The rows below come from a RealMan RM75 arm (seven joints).
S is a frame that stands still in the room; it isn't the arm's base.
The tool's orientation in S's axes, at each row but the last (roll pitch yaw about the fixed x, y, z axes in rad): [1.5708, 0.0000, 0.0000]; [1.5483, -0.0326, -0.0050]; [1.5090, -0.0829, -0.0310]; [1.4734, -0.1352, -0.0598]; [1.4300, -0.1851, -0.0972]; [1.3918, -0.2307, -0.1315]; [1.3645, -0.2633, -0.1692]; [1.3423, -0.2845, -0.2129]
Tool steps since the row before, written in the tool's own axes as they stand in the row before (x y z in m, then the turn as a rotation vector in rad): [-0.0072, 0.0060, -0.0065, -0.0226, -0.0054, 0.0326]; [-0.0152, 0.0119, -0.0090, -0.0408, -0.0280, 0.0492]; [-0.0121, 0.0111, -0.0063, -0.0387, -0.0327, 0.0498]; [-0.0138, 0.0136, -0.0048, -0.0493, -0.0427, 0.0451]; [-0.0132, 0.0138, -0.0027, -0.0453, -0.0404, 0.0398]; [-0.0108, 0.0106, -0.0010, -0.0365, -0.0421, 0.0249]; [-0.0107, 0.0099, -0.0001, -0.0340, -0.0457, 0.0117]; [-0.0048, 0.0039, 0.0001, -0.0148, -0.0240, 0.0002]
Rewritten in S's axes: [-0.0072, 0.0065, 0.0060, -0.0226, -0.0326, -0.0054]; [-0.0155, 0.0093, 0.0112, -0.0402, -0.0496, -0.0282]; [-0.0127, 0.0074, 0.0097, -0.0377, -0.0506, -0.0327]; [-0.0150, 0.0070, 0.0111, -0.0466, -0.0463, -0.0444]; [-0.0149, 0.0061, 0.0106, -0.0424, -0.0412, -0.0422]; [-0.0124, 0.0045, 0.0075, -0.0310, -0.0282, -0.0444]; [-0.0123, 0.0043, 0.0066, -0.0250, -0.0168, -0.0497]; [-0.0054, 0.0020, 0.0023, -0.0087, -0.0039, -0.0265]
